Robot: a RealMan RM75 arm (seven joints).
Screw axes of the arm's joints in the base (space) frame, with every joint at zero. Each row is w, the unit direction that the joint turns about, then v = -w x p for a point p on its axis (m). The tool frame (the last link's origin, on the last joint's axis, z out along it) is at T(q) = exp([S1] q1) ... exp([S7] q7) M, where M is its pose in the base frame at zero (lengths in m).
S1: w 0 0 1 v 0 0 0
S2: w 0 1 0 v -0.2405 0 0
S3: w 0 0 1 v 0 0 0
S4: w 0 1 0 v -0.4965 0 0
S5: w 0 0 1 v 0 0 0
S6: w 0 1 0 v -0.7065 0 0
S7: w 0 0 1 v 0 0 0
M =
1 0 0 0
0 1 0 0
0 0 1 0.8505
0 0 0 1
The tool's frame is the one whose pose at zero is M.
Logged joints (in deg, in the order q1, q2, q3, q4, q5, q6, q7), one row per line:
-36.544 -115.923 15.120 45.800 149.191 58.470 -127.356
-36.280 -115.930 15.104 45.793 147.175 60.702 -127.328
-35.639 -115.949 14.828 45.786 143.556 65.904 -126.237
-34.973 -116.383 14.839 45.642 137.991 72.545 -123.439
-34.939 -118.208 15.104 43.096 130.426 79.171 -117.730
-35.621 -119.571 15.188 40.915 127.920 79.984 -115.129
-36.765 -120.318 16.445 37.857 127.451 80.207 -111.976
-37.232 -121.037 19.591 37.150 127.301 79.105 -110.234
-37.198 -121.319 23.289 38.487 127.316 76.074 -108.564
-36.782 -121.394 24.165 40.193 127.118 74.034 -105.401
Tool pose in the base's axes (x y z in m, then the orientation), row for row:
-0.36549 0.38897 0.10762 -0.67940 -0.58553 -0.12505 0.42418
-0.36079 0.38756 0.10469 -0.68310 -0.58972 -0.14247 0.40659
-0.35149 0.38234 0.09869 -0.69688 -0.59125 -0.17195 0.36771
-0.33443 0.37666 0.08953 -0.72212 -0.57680 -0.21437 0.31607
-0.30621 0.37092 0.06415 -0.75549 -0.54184 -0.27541 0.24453
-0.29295 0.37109 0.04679 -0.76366 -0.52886 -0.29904 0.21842
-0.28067 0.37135 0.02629 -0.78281 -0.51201 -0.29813 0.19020
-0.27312 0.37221 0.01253 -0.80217 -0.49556 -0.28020 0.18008
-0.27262 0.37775 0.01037 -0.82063 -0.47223 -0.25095 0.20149
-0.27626 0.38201 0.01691 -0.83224 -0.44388 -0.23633 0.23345
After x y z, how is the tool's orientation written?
As a quaternion, x y z w.
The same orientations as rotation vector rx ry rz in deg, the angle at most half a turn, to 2 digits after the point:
-97.38 -83.93 -17.92
-98.71 -85.22 -20.59
-102.55 -87.01 -25.30
-108.96 -87.03 -32.34
-118.19 -84.77 -43.09
-121.11 -83.88 -47.43
-126.04 -82.44 -48.00
-129.87 -80.23 -45.36
-131.33 -75.57 -40.16
-130.95 -69.84 -37.19

